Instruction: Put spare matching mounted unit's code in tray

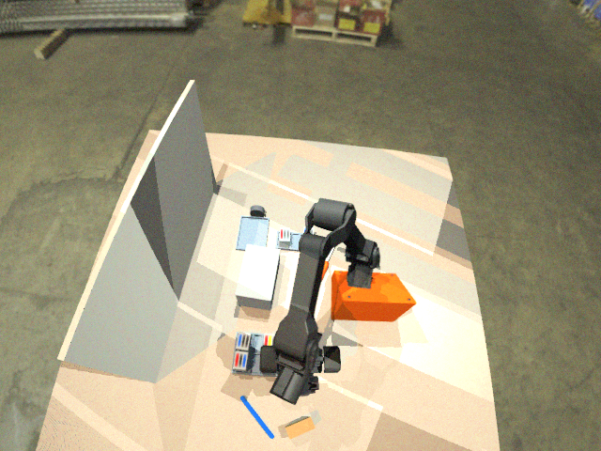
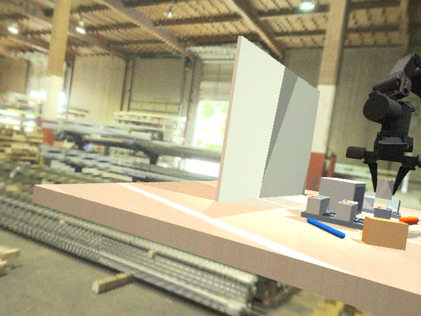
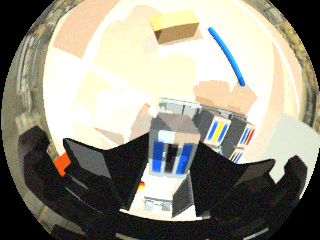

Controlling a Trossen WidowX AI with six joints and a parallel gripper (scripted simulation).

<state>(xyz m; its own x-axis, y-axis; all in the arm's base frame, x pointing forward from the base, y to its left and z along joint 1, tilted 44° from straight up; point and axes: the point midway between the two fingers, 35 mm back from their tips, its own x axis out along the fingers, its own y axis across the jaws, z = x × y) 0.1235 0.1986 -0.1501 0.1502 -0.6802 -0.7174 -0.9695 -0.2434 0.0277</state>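
My gripper tip is now 220 mm short of the light blue tray, 390 mm to the left of it and 90 mm above it. Also, from my gripper tip: dark spare rack 80 mm ahead, 20 mm to the right, 80 mm below; tan block 40 mm behind, 160 mm to the left, 70 mm below; blue pen 80 mm ahead, 150 mm to the left, 90 mm below.
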